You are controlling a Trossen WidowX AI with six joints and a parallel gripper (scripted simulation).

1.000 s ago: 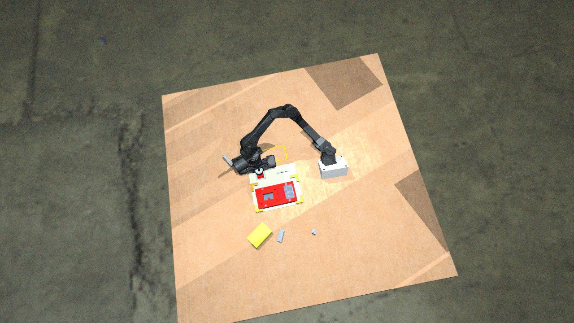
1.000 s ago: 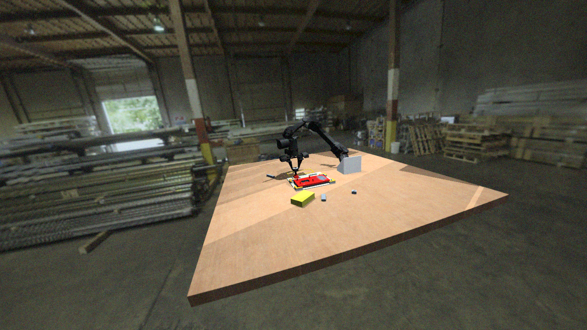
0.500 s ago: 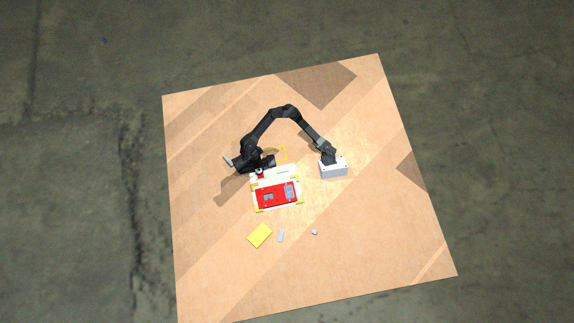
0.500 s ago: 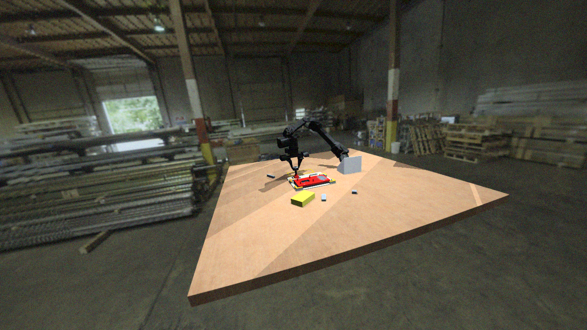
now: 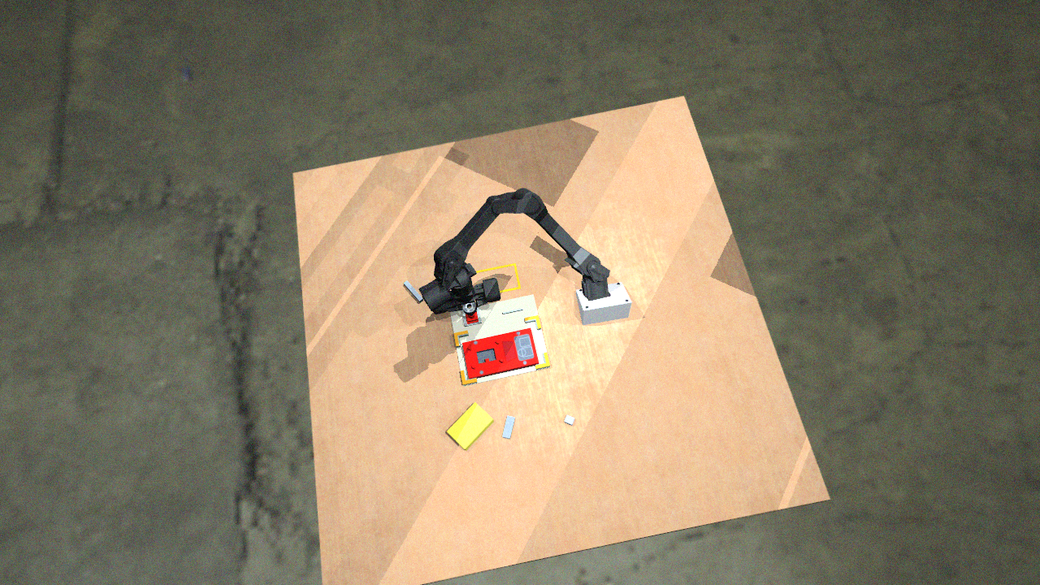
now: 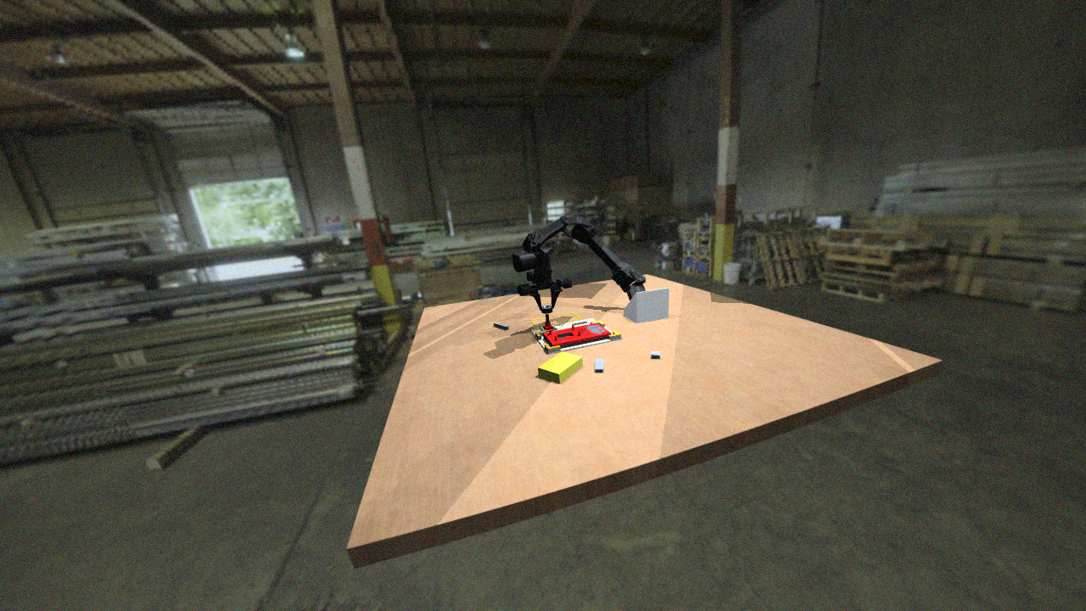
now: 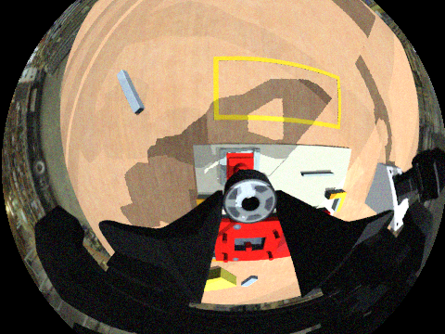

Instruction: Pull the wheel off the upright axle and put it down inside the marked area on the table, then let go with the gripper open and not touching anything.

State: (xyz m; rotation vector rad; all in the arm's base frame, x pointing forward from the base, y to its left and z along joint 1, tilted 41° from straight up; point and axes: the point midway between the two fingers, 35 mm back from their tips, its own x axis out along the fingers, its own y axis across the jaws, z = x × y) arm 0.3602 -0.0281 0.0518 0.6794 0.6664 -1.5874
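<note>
Now: the white board 5 cm behind my gripper tip, 10 cm to the left of it and 7 cm below it. Also, from my gripper tip: grey bar: 15 cm ahead, 13 cm to the right, 7 cm below; yellow block: 8 cm ahead, 31 cm to the left, 6 cm below.
</note>
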